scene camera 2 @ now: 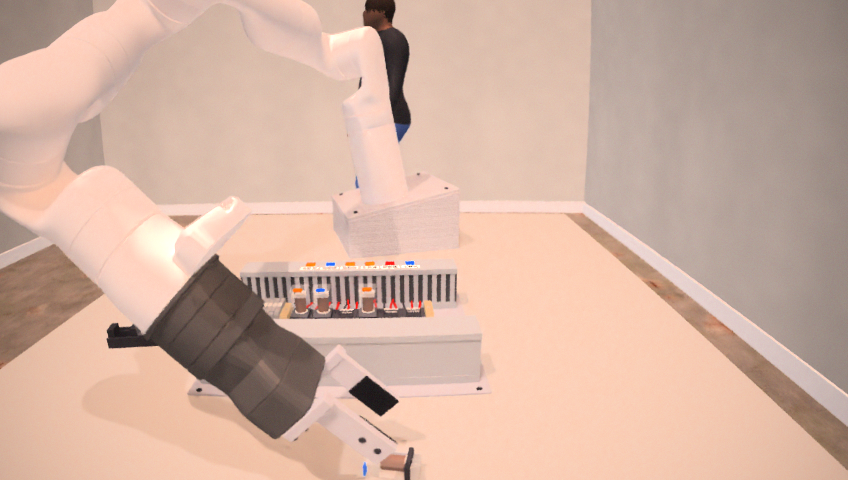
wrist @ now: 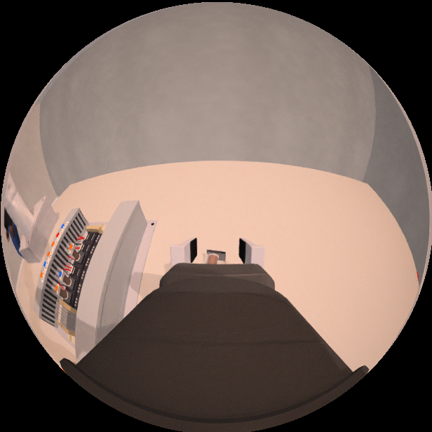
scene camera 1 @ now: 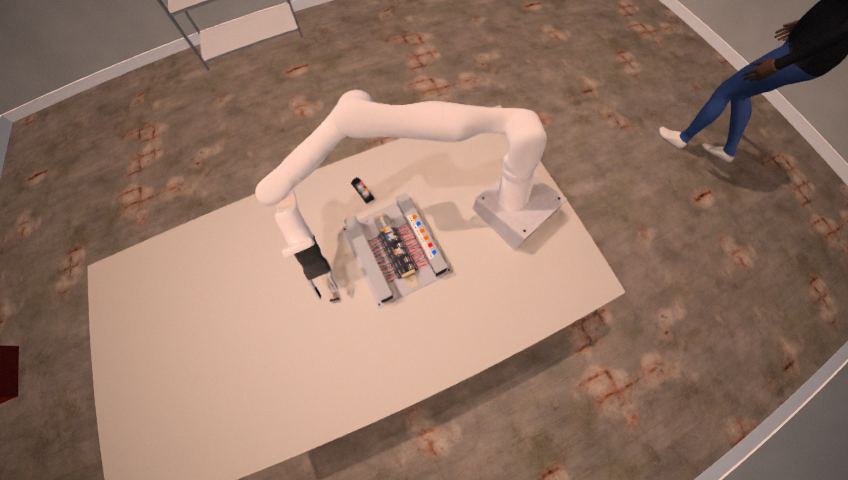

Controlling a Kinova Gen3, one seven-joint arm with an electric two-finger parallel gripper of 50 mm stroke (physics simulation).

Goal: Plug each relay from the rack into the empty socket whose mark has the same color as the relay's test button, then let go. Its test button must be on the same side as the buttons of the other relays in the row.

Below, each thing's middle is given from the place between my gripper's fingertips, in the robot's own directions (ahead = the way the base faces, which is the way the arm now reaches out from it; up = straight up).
Labels:
The black rack [scene camera 2: 118, 337] lies 21 cm behind my hand, 34 cm to the right of it and 4 cm below it.

